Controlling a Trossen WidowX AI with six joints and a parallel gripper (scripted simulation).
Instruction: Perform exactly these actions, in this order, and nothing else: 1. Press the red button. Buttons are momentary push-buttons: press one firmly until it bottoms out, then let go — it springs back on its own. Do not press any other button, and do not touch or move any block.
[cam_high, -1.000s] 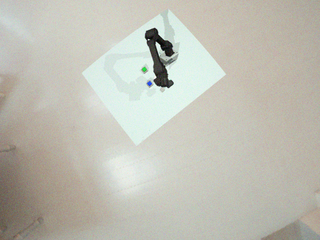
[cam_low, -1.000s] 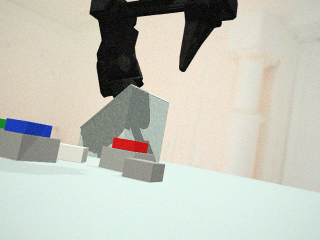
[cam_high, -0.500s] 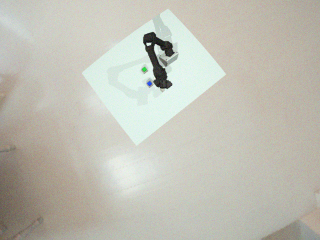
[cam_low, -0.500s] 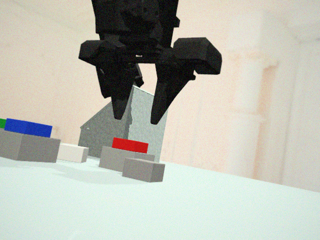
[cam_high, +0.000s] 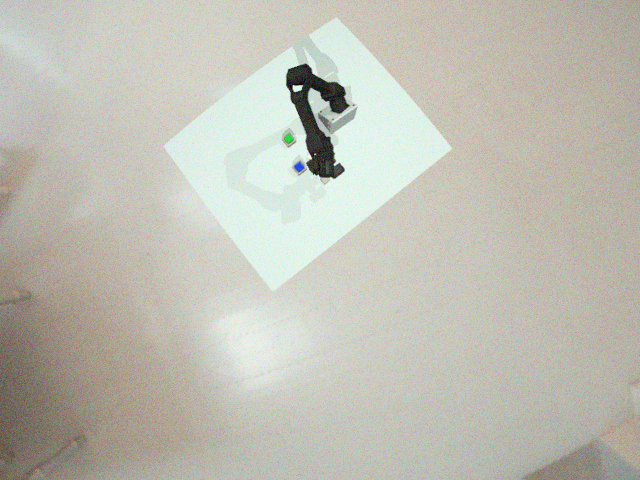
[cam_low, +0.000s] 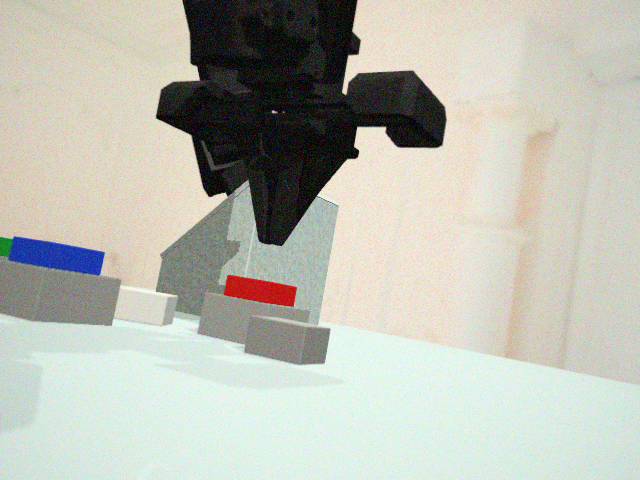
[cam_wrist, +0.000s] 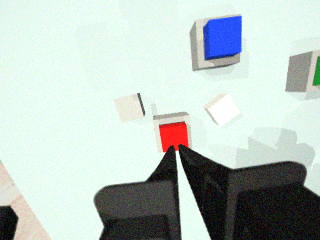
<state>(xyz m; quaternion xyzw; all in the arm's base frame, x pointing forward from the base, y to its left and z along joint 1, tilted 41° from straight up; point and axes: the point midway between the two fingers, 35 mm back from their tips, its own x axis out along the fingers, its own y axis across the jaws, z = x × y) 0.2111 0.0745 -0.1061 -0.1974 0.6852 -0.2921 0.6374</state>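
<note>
Now: gripper tip 30 mm above the red button. Also, from my gripper tip: blue button: 90 mm ahead, 70 mm to the right, 30 mm below; grey block: 50 mm to the left, 50 mm below, 50 mm ahead; white block: 80 mm to the right, 50 mm below, 10 mm ahead.
</note>
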